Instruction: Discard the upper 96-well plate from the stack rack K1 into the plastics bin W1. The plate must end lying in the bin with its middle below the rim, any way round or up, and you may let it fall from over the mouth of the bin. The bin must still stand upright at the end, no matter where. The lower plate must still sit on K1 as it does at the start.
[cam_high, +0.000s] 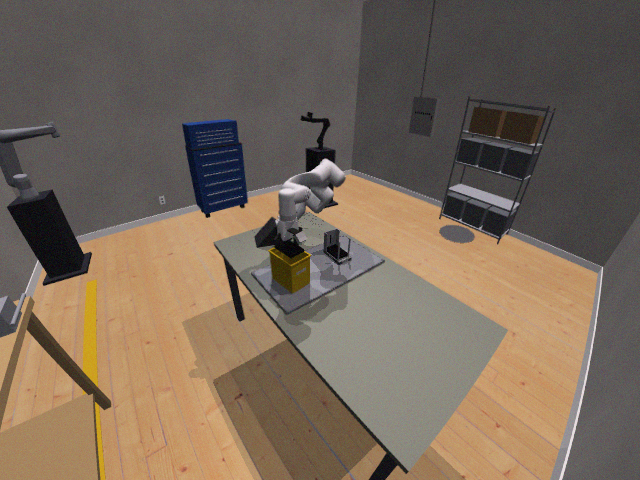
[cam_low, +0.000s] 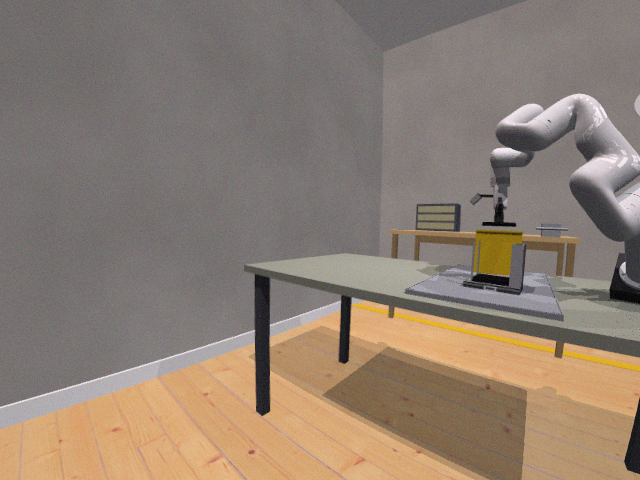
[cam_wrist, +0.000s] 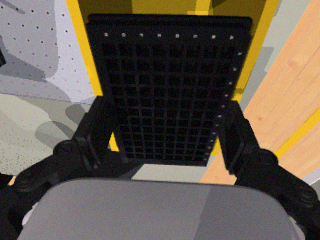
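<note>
Right now the yellow plastics bin W1 is 130 mm below my hand.
</note>
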